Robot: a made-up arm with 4 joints.
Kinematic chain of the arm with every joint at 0, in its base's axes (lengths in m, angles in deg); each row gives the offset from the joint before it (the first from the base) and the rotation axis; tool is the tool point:
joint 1: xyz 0 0 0.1 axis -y
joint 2: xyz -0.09 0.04 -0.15 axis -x
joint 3: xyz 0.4 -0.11 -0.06 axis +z
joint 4: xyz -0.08 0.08 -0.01 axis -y
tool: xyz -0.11 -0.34 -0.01
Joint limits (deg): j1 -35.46..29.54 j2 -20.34..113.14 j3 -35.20..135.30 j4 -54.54..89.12
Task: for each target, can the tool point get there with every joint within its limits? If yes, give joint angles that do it. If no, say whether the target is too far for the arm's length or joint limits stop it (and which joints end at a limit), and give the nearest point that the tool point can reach.
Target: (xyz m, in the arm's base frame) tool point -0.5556 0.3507 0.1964
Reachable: no: joint limits stop it (at a limit: joint 1, joint 2) | nearest point -0.0236 0.1210 0.2270 | short by 0.580 m
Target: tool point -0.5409 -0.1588 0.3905
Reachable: no: joint limits stop it (at a limit: joint 1) | nearest point -0.0246 -0.0557 0.2841 | short by 0.537 m
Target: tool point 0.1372 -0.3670 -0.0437
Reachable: yes | joints -25.66 22.06 13.50 -0.61
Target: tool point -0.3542 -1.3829 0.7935
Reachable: no: too far | nearest point 0.1770 -0.3261 0.3023 | short by 1.281 m
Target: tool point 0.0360 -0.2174 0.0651
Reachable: yes | joints -4.71 33.15 -22.21 -19.98
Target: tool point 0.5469 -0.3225 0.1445
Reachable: yes | joints 23.90 6.95 76.43 -2.85
